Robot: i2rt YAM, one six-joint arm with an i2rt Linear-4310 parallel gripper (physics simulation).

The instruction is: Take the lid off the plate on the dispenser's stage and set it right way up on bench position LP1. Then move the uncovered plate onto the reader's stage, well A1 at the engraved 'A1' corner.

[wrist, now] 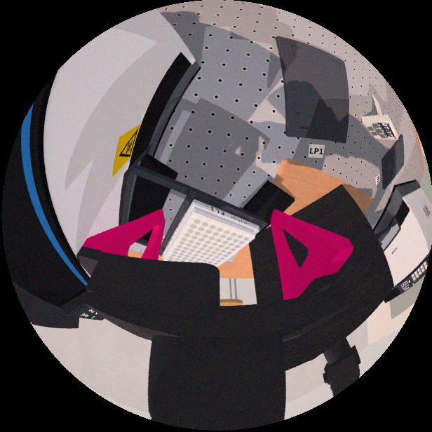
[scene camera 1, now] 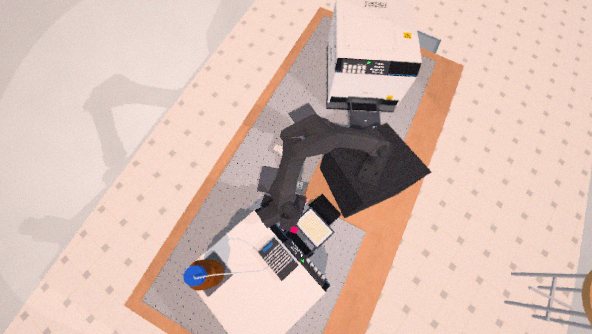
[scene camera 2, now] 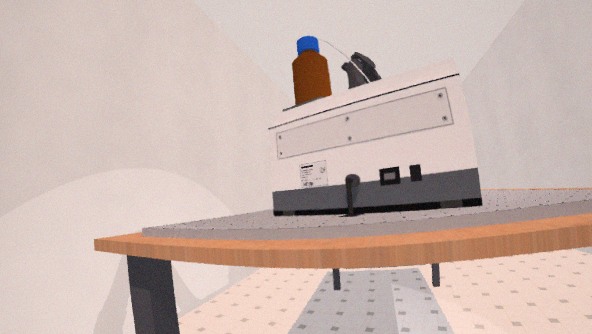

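Observation:
The white well plate sits on the dispenser's dark stage frame, in front of the dispenser. Its clear lid seems to lie on it, but the lid's edge is hard to make out. My gripper is open, its magenta fingers spread to either side of the plate's near part in the wrist view, holding nothing. LP1 is the dark pad beside its printed label; no lid shows on it. The reader has its dark stage extended. The engraved A1 corner is not readable.
An amber bottle with a blue cap and thin tube stands on the dispenser. Another dark pad lies toward the reader. The arm's black base stands between the instruments. A small keypad device lies beyond LP1.

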